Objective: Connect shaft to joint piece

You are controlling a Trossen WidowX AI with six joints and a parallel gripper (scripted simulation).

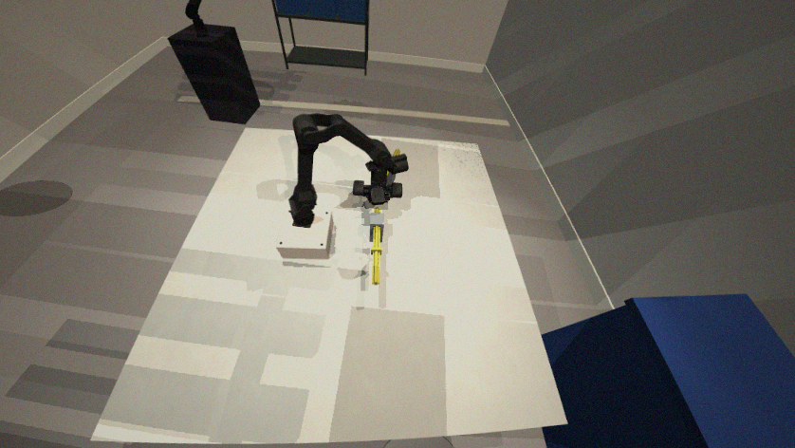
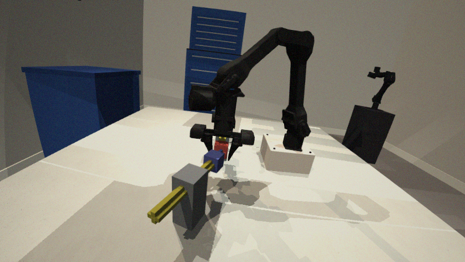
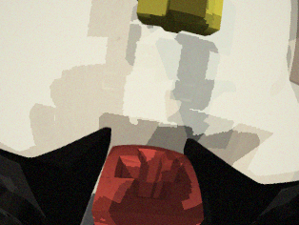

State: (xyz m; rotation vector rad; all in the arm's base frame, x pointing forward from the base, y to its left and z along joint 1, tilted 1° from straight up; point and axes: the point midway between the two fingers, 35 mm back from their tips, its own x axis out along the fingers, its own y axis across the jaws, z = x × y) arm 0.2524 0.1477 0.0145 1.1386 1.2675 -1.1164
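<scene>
Now: the red yoke 20 mm to the left of my gripper tip and 40 mm above it.
</scene>
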